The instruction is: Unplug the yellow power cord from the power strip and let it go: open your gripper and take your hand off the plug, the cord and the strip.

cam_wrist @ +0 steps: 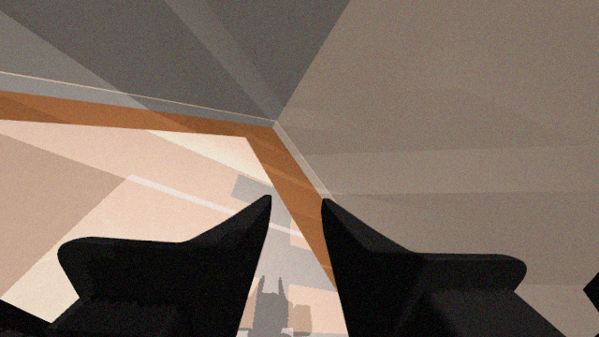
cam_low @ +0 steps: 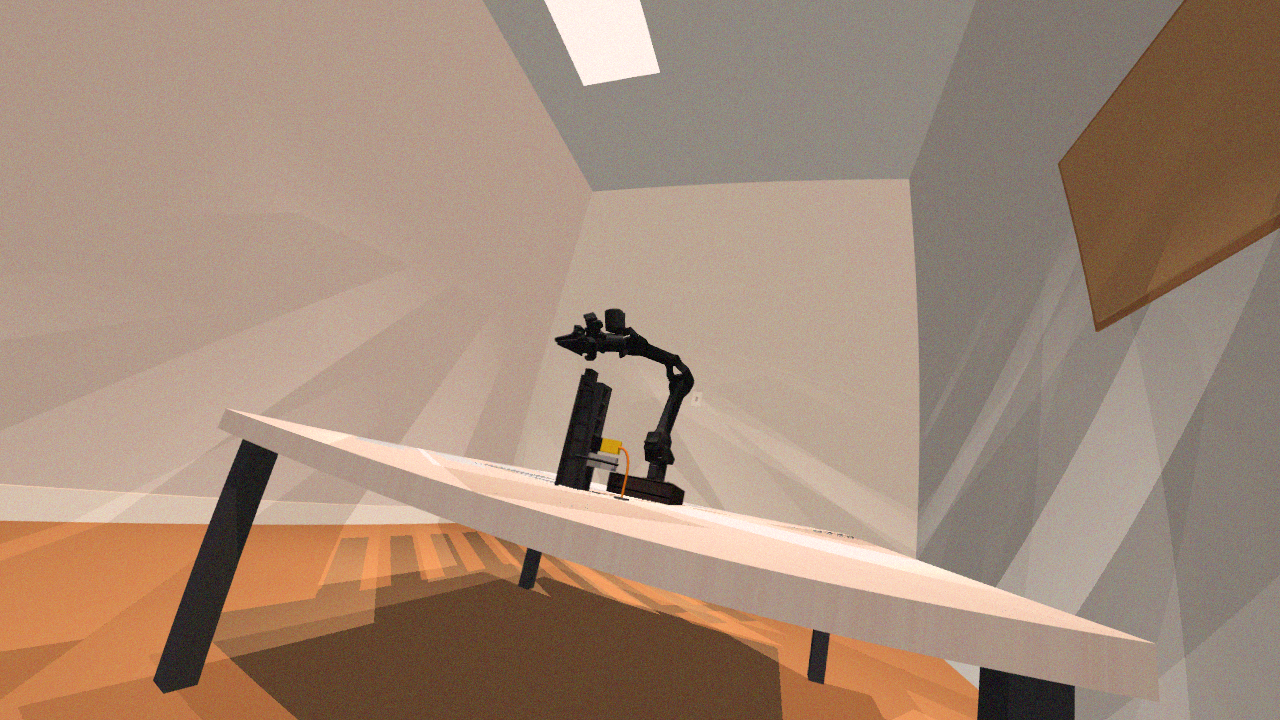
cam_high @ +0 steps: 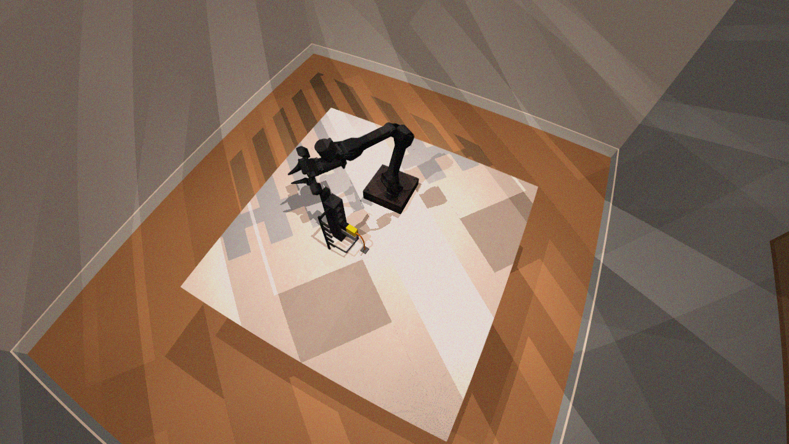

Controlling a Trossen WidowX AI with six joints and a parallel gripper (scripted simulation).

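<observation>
Now: the yellow plug 260 mm below my gripper tip, 200 mm to the left of it and 60 mm behind it.
</observation>
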